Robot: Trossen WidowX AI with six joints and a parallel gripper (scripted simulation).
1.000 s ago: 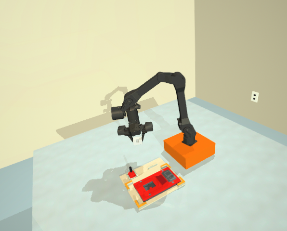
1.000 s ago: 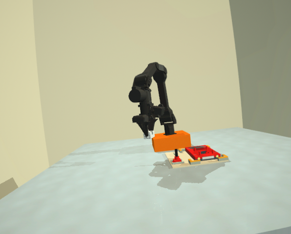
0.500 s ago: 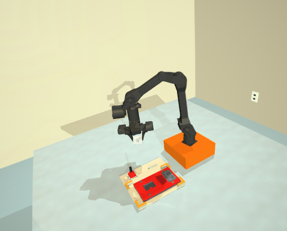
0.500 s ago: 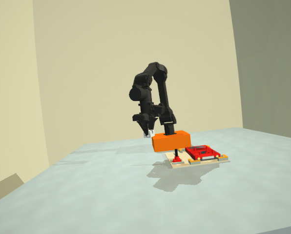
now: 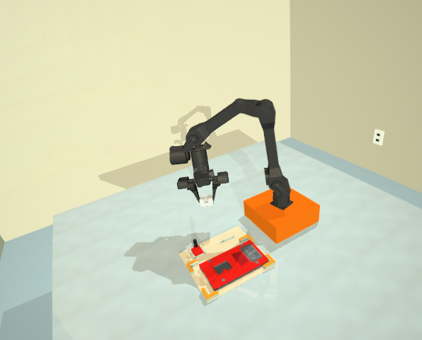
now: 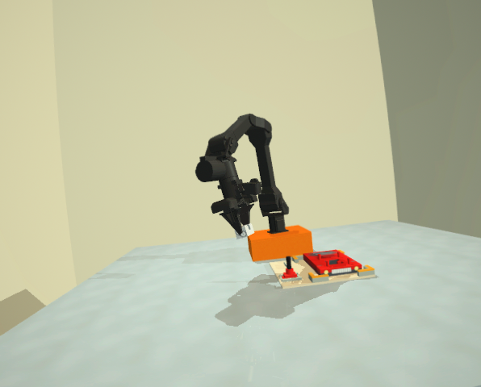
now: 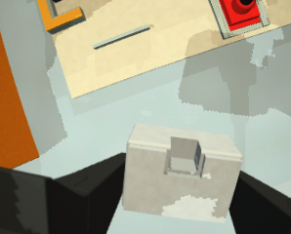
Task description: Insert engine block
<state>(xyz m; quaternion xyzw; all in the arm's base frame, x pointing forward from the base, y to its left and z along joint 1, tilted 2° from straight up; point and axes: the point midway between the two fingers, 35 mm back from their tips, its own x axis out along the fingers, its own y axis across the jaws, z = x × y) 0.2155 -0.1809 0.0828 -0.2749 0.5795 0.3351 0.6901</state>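
Right now the black post is 13 cm ahead of my gripper tip, 9 cm below it and 7 cm to the left of it. Also, from my gripper tip: engine block: 1 cm above.
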